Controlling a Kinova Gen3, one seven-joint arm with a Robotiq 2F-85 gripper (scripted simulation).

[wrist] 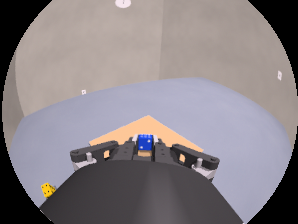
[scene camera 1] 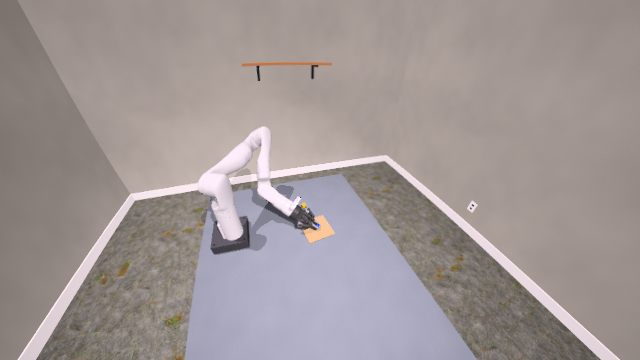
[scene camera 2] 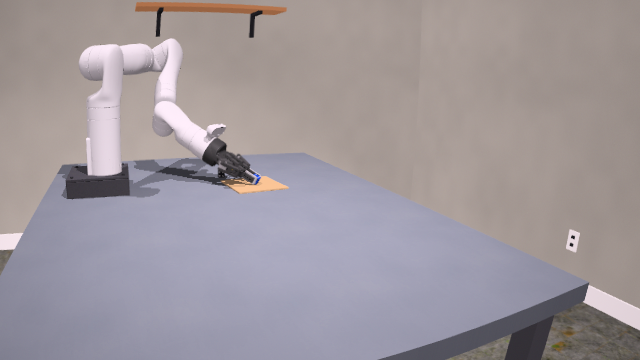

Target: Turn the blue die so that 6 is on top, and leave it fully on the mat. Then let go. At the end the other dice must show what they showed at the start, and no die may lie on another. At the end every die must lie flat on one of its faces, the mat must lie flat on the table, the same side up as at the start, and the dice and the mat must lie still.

Path:
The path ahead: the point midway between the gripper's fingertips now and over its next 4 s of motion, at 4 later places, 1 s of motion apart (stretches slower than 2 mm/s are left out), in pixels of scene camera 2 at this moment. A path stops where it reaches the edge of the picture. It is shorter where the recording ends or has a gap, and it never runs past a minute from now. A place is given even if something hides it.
My gripper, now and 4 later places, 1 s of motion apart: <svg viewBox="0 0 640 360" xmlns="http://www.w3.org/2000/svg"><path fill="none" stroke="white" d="M257 180L243 171L242 167L248 144L256 134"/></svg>

